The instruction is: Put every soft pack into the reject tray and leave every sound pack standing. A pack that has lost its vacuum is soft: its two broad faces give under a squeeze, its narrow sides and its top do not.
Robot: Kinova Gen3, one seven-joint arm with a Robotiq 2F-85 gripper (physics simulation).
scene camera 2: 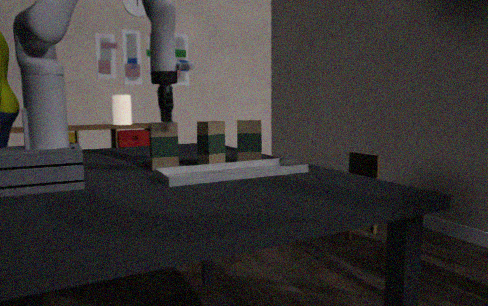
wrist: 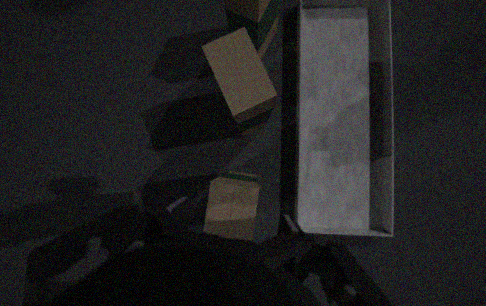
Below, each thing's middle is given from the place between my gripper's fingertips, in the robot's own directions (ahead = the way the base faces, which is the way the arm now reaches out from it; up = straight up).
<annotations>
I see the pale reject tray (scene camera 2: 206, 173) 160 mm ahead of my hand, 140 mm to the right of it and 130 mm below it.
</annotations>
